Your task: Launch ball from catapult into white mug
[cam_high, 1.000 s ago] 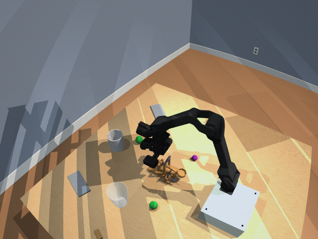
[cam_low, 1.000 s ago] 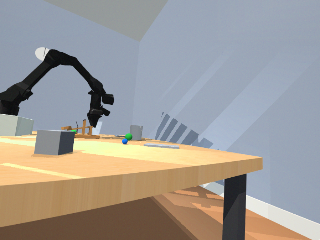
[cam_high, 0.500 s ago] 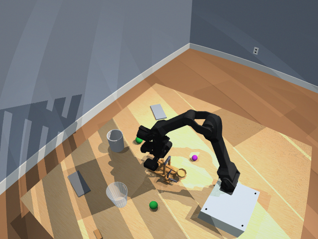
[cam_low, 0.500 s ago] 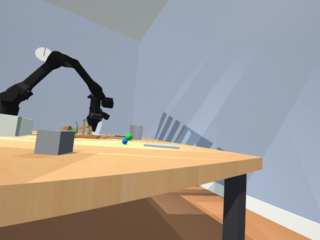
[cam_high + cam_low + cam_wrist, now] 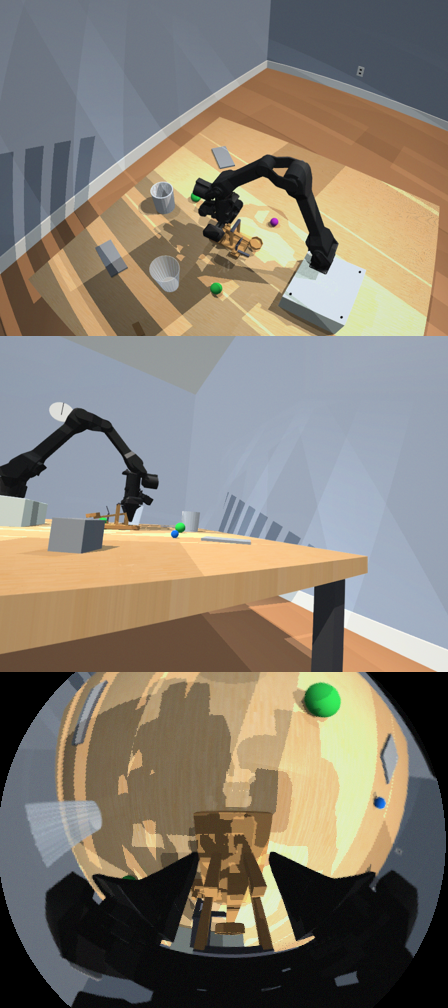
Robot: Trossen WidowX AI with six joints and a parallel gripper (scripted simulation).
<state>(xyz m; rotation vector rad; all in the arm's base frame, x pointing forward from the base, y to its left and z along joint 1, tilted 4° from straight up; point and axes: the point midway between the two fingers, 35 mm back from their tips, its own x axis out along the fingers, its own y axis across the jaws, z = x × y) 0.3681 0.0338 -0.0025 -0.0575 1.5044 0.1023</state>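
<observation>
My gripper tip is 160 mm to the left of the purple ball, 130 mm past it and 20 mm above it. The rest, counted from my gripper tip: white mug (280 mm ahead, 20 mm to the left); then translucent mug (270 mm to the left, 30 mm ahead); then wooden catapult (70 mm behind, 20 mm above, 10 mm to the left).
</observation>
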